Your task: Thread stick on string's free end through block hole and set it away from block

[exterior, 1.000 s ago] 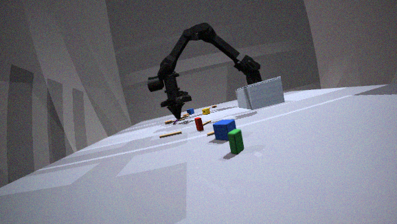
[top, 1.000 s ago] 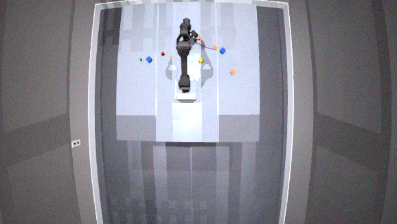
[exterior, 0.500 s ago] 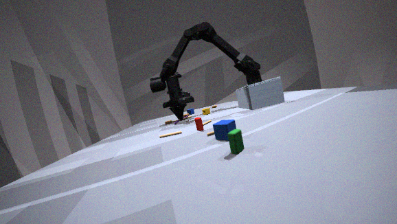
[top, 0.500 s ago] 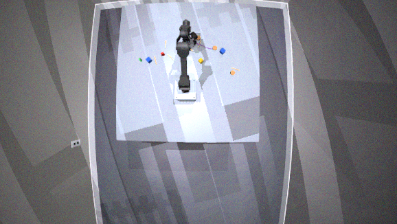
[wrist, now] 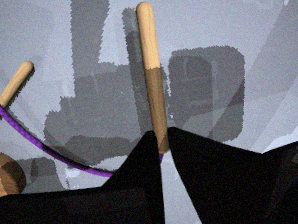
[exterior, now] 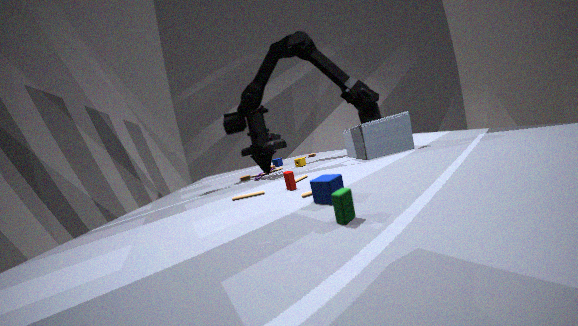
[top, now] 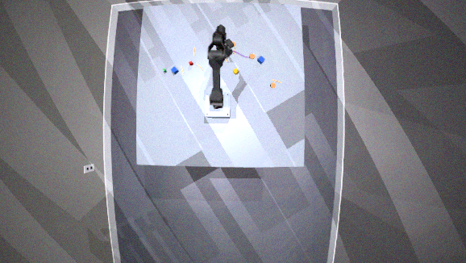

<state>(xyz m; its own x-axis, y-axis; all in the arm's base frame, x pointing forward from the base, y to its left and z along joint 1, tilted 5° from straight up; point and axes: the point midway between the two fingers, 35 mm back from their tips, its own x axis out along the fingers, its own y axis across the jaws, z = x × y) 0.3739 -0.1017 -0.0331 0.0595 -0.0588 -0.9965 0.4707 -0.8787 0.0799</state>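
Now: the yellow wooden block 140 mm behind my gripper tip and 70 mm to the right of it. The rest, counted from my gripper tip: thin wooden stick (10 mm behind, 10 mm to the right); round orange button (50 mm behind, 220 mm to the right, 10 mm below); red block (10 mm behind, 240 mm to the left).
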